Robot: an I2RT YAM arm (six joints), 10 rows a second.
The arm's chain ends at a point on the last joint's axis. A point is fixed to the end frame.
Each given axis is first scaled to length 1.
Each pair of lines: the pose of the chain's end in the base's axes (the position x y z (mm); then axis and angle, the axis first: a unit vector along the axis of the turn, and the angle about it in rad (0 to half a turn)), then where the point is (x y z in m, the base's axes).
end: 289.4, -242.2, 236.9, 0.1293, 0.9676, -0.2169, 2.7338
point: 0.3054 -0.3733 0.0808
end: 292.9, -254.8, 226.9, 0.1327, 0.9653, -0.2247, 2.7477
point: 0.3051 -0.3880 0.0722
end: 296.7, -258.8, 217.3, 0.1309, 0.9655, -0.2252, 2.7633
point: 0.3064 -0.3919 0.0624
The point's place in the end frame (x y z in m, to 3 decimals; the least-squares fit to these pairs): 0.034 -0.055 0.194
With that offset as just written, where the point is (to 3 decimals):
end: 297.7, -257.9, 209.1, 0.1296, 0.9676, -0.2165, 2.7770
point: 0.306 -0.388 0.052
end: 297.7, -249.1, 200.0, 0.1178, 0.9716, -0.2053, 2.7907
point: 0.306 -0.376 0.040
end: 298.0, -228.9, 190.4, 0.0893, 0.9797, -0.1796, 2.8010
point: 0.311 -0.348 0.025
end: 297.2, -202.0, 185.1, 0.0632, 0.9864, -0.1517, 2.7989
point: 0.317 -0.312 0.014
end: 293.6, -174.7, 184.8, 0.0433, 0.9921, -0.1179, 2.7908
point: 0.319 -0.273 0.008
